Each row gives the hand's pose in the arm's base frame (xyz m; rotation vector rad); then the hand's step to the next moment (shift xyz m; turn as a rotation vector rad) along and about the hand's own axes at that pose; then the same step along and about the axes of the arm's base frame.
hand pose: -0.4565 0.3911 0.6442 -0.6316 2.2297 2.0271
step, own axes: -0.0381 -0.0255 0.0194 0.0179 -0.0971 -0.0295
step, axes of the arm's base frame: 0.0391 0.0272 -0.0145 0.0231 -0.0379 -0.0930
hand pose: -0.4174 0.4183 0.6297 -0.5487 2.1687 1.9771
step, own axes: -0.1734 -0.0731 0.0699 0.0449 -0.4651 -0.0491
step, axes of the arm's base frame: 0.1776 0.0925 -0.0144 0.1363 -0.0841 -0.4417
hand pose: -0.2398 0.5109 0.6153 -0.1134 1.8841 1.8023
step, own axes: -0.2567 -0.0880 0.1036 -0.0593 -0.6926 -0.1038
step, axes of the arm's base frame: 0.2884 0.0140 0.0313 0.3017 -0.1911 -0.6053
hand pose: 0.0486 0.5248 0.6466 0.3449 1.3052 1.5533
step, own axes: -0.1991 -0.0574 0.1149 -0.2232 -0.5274 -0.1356
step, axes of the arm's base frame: 0.2001 -0.1072 0.0681 0.2636 -0.3235 -0.4150
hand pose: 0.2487 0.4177 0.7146 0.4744 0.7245 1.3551
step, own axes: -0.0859 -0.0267 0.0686 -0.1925 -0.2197 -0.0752
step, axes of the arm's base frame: 0.0628 -0.0820 0.0461 0.0913 -0.2341 -0.1668
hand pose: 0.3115 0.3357 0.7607 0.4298 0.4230 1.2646
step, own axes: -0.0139 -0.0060 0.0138 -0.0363 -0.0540 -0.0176
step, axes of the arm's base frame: 0.0087 -0.0160 0.0094 0.0256 -0.0470 -0.0410
